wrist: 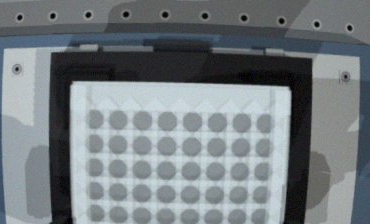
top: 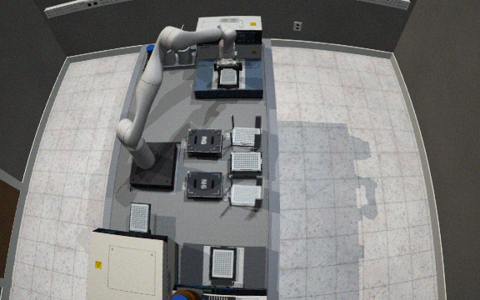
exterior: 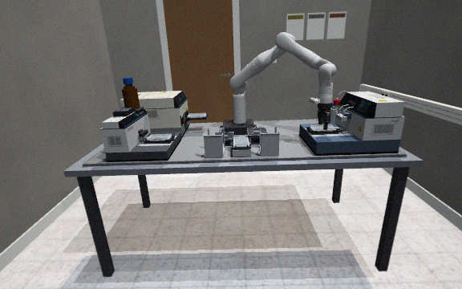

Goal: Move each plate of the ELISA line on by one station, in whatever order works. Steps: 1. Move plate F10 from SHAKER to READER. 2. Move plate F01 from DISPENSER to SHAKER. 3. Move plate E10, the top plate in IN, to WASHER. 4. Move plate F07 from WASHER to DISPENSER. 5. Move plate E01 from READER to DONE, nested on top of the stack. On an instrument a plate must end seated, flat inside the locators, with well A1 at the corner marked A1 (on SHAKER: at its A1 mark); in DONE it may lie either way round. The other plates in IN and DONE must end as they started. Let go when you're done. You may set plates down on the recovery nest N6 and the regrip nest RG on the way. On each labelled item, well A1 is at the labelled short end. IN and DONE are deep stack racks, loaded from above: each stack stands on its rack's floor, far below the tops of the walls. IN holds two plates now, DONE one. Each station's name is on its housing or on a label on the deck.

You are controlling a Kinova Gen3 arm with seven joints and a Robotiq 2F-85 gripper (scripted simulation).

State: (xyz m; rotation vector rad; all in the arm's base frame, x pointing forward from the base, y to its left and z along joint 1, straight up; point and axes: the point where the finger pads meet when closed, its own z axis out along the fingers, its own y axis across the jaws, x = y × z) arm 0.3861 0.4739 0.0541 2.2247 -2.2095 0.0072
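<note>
My hand is 2 cm above the washer nest. Round my hand: dark pull-out tray: 78 cm to the right, 37 cm behind; regrip nest: 37 cm to the right, 10 cm behind, 5 cm below.
</note>
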